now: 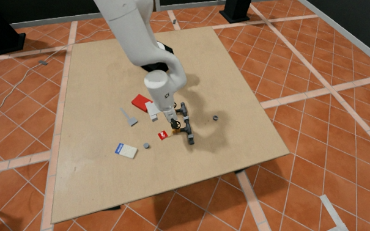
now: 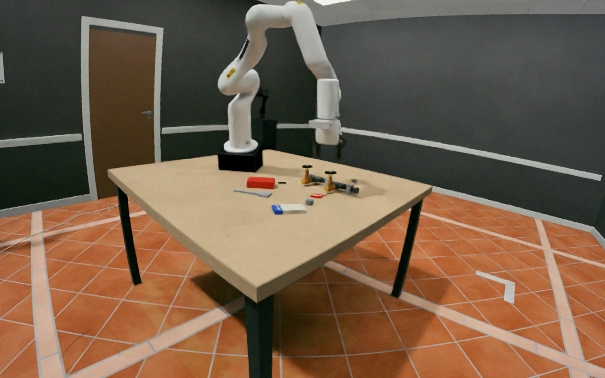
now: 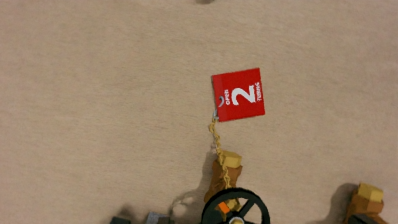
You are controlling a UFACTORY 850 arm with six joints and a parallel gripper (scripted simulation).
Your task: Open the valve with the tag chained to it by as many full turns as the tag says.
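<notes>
Right now the red tag is 160 mm below my hand and 60 mm to the right of it. From my hand the other things lie so: blue card: 280 mm to the right, 160 mm below, 10 mm ahead; then red block: 270 mm behind, 150 mm below, 110 mm to the right; then grey scraper: 220 mm to the right, 200 mm behind, 160 mm below.
</notes>
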